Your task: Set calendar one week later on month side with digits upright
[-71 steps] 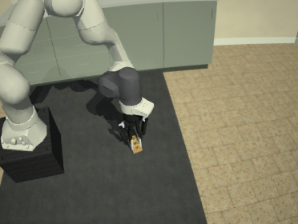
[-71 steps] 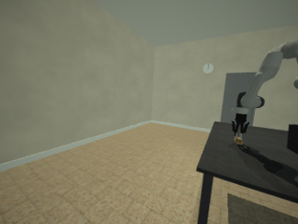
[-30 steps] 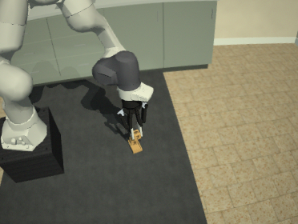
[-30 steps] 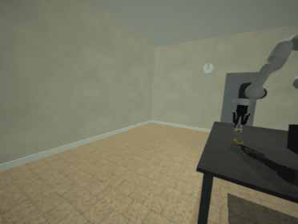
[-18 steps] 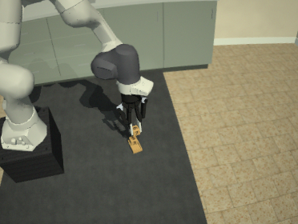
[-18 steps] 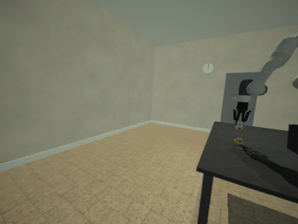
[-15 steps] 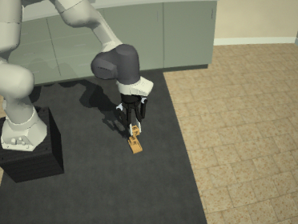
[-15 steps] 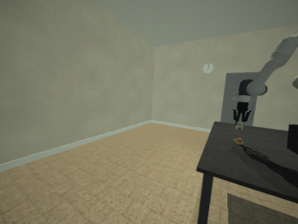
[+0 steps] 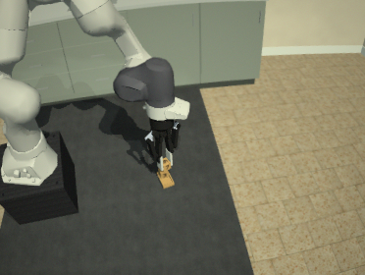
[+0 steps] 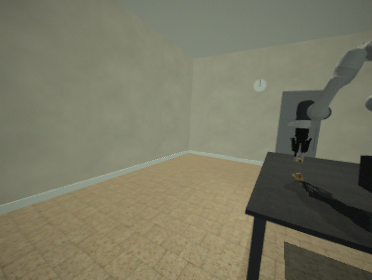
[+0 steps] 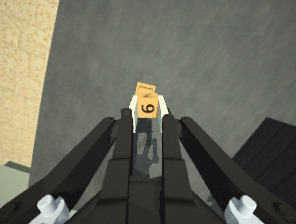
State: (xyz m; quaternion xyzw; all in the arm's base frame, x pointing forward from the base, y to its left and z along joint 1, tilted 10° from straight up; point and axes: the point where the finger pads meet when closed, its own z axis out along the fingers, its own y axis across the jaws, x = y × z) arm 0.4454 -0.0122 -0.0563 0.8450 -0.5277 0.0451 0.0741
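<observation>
Now: hand 30 mm to the right of the orange calendar tray and 140 mm above it. From my hand the other things lie so: orange calendar cube: 30 mm below.
</observation>
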